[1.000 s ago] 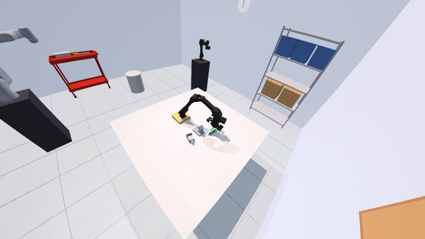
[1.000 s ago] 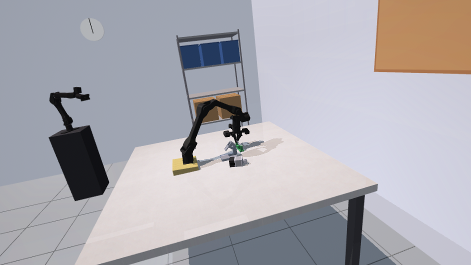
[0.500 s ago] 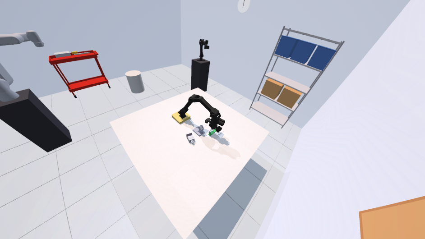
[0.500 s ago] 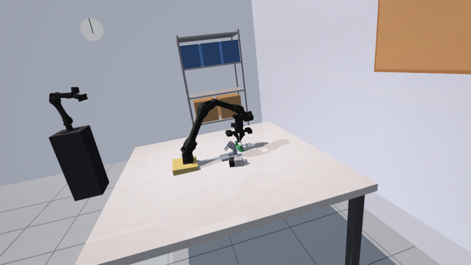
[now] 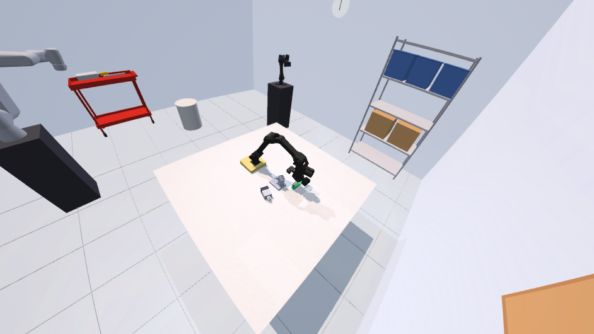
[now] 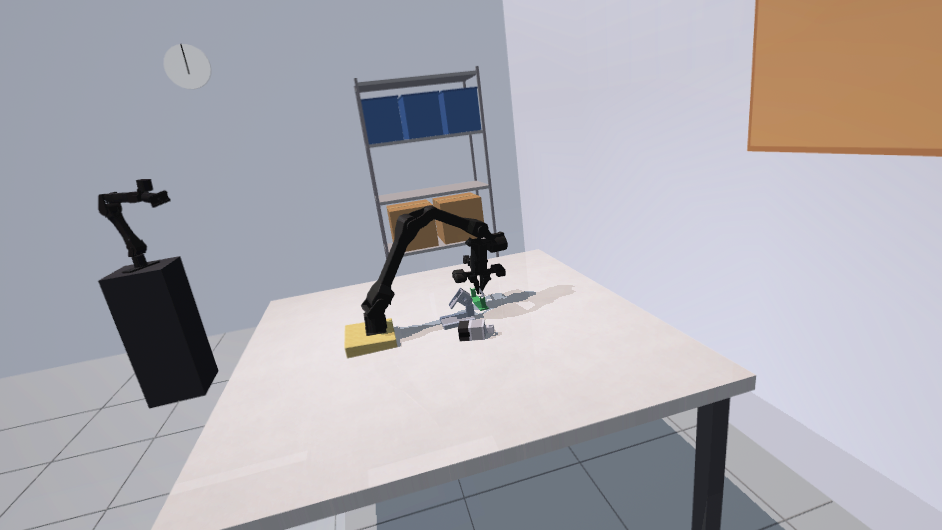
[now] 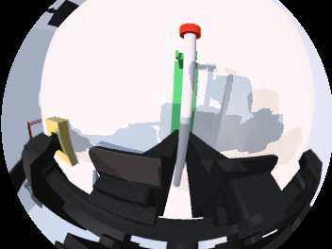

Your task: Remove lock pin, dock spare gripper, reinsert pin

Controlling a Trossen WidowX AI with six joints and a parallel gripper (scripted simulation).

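The green cradle lies 2 cm to the left of my gripper tip and 2 cm below it. From my gripper tip the other things lie so: grey mount: 9 cm to the right, 9 cm behind, 1 cm above; spare gripper: 23 cm to the right, 8 cm behind, 2 cm below.
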